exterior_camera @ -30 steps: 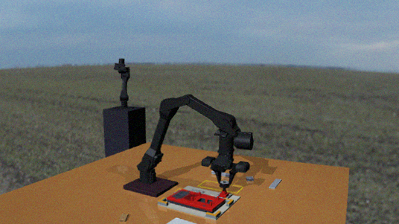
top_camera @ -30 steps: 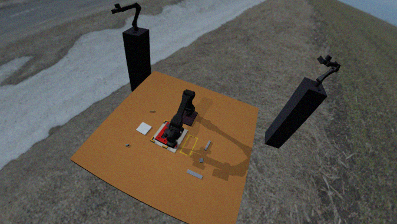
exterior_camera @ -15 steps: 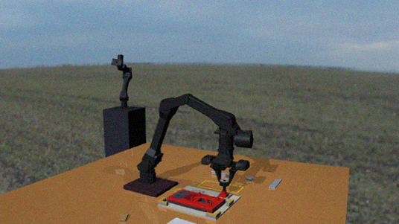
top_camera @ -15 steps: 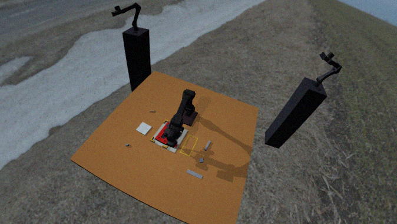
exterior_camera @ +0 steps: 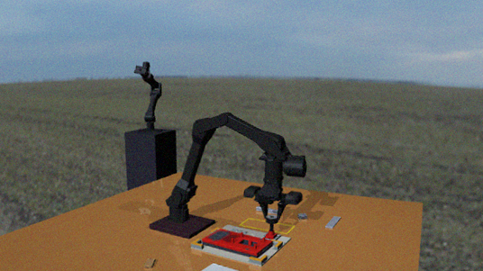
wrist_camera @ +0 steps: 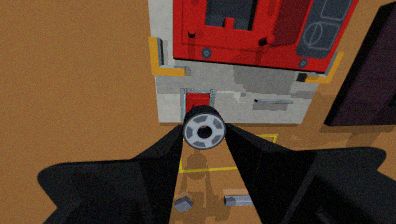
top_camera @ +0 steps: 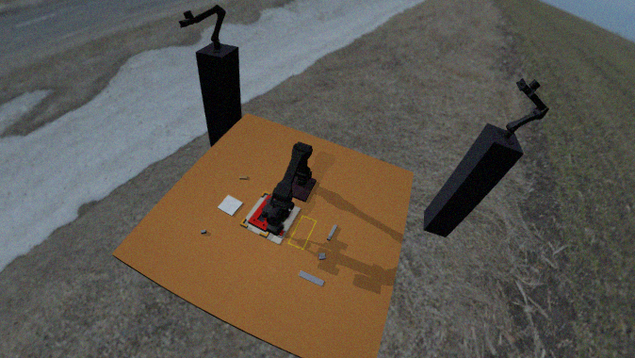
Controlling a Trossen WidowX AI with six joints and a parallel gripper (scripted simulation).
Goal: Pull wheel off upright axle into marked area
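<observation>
The axle lies 4 cm below my gripper tip. The rest, counted from my gripper tip: white plate: 31 cm to the right, 7 cm below, 5 cm behind; wheel: right at my gripper tip.
</observation>
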